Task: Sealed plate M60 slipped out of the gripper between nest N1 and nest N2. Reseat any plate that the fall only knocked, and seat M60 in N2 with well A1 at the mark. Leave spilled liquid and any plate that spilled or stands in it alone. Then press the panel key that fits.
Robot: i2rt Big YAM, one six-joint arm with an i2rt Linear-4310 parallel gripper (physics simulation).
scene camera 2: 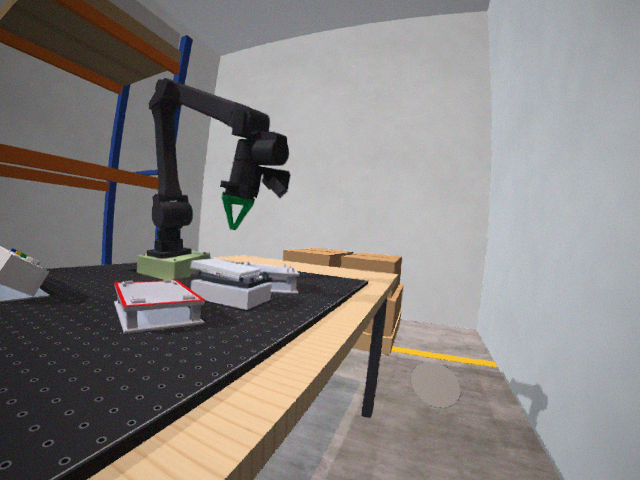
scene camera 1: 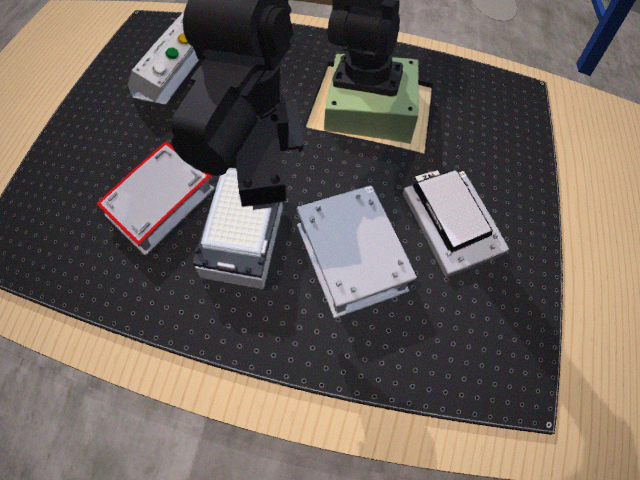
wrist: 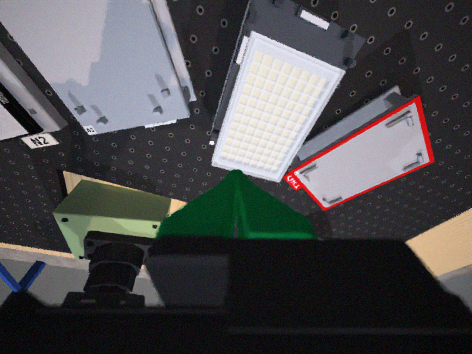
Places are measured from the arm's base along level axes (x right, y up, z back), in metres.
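Where they show: gripper, fingertip midpoint: (scene camera 2: 232, 229) (wrist: 235, 177); arm's base, origin of the base link: (scene camera 2: 169, 254) (scene camera 1: 368, 77) (wrist: 123, 245).
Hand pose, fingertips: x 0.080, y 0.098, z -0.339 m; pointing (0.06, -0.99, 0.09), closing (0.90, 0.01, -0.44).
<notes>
Things, the pixels of their centre, and the offset from my fingertips. "spot": a spot on its surface instead.
- white plate with cream wells, body centre: (wrist: 268, 123) (scene camera 1: 240, 208) (scene camera 2: 226, 266) dx +0.030, dy -0.080, dz -0.015 m
- dark holder, surface spot: (wrist: 295, 25) (scene camera 1: 235, 263) spot: dx +0.010, dy -0.097, dz -0.090 m
- white-topped plate with black sides, body centre: (scene camera 1: 453, 208) dx -0.277, dy -0.123, dz +0.112 m
- grey nest, body centre: (wrist: 101, 34) (scene camera 1: 354, 248) (scene camera 2: 266, 276) dx -0.139, dy -0.121, dz -0.007 m
- button panel, body centre: (scene camera 1: 171, 53) (scene camera 2: 10, 268) dx +0.337, dy -0.111, dz +0.320 m
- red-edged tray, body centre: (scene camera 1: 154, 195) (wrist: 354, 160) (scene camera 2: 155, 300) dx +0.196, dy -0.130, dz -0.005 m
My gripper (scene camera 2: 234, 227) (wrist: 235, 177) is shut and empty, high above the table. In the wrist view its green tips overlap the near end of a white plate with cream wells (scene camera 1: 235, 222) (wrist: 275, 100), which lies on a dark holder (scene camera 1: 230, 262) (wrist: 295, 25). A white-topped plate with black sides (scene camera 1: 457, 206) (wrist: 10, 119) lies on the nest (scene camera 1: 473, 260) (wrist: 49, 117) beside the N2 label (scene camera 1: 428, 176) (wrist: 40, 141). A grey nest (scene camera 1: 382, 227) (wrist: 140, 60) between them holds no plate. No plate name is readable. The button panel (scene camera 1: 149, 80) (scene camera 2: 20, 273) is partly covered by the arm in scene camera 1.
A red-edged tray (scene camera 1: 155, 191) (scene camera 2: 155, 292) (wrist: 370, 155) with corner brackets stands beside the cream-well plate's holder. The arm's green base block (scene camera 1: 369, 121) (scene camera 2: 165, 266) (wrist: 112, 205) stands behind the nests. White, green and yellow buttons show on the panel.
</notes>
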